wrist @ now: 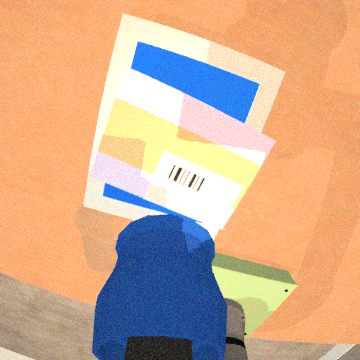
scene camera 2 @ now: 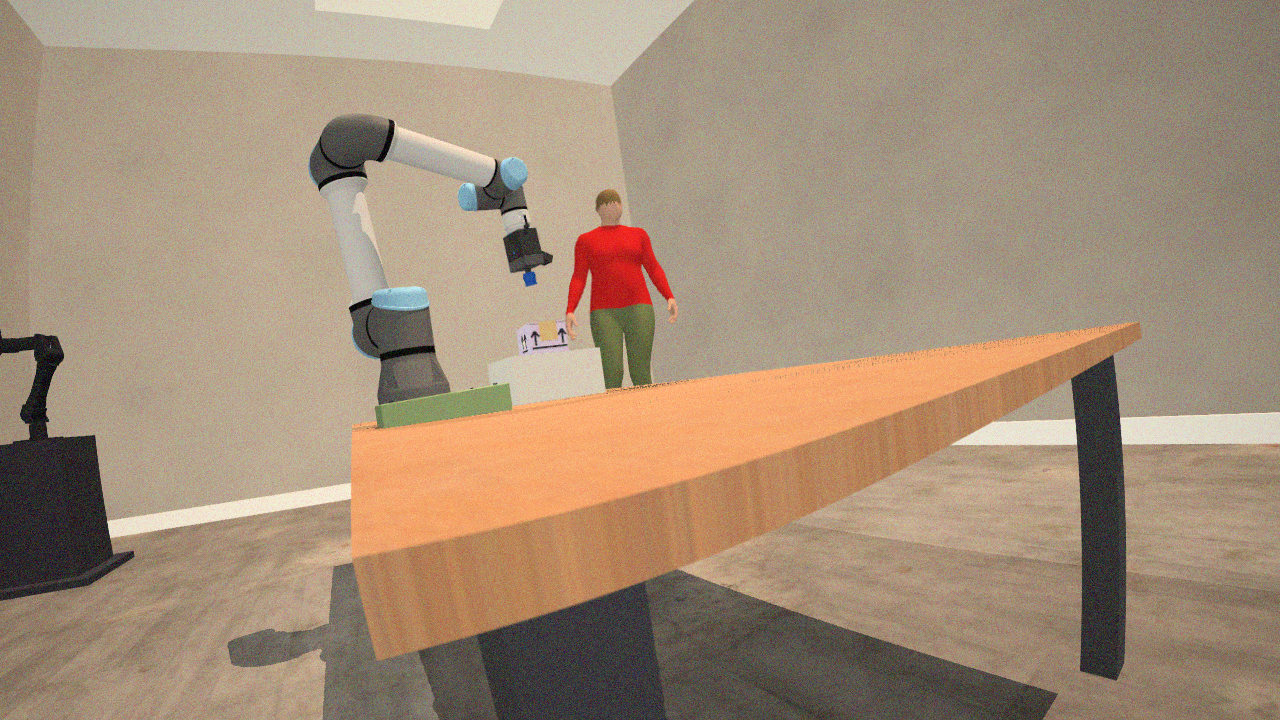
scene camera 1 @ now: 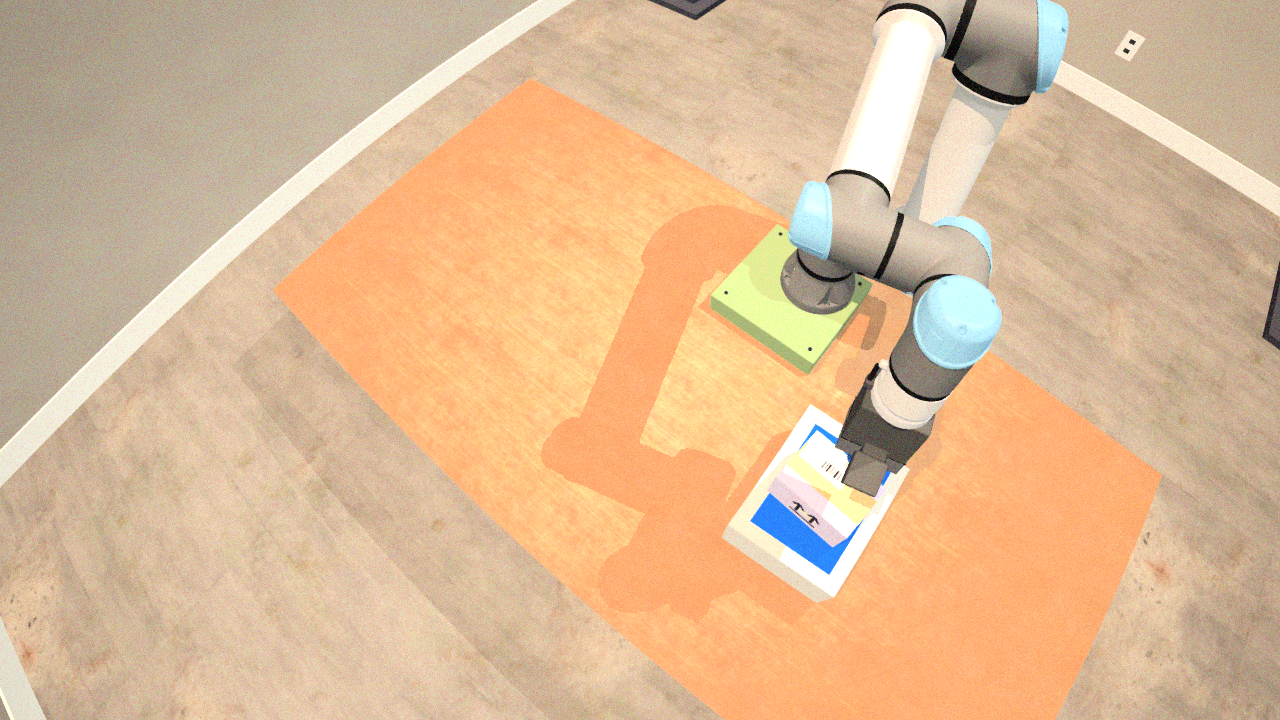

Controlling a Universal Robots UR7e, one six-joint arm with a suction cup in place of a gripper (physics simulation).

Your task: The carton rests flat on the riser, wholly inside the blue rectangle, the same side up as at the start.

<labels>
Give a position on a carton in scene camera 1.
810,486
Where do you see a carton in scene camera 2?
At 547,336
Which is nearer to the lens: the carton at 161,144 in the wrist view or the riser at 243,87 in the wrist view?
The carton.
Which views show the riser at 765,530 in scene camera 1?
The wrist view, scene camera 2 and scene camera 1: all of them.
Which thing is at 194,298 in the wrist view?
My suction cup.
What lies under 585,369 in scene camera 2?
A riser.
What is my suction cup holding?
Nothing.
</labels>
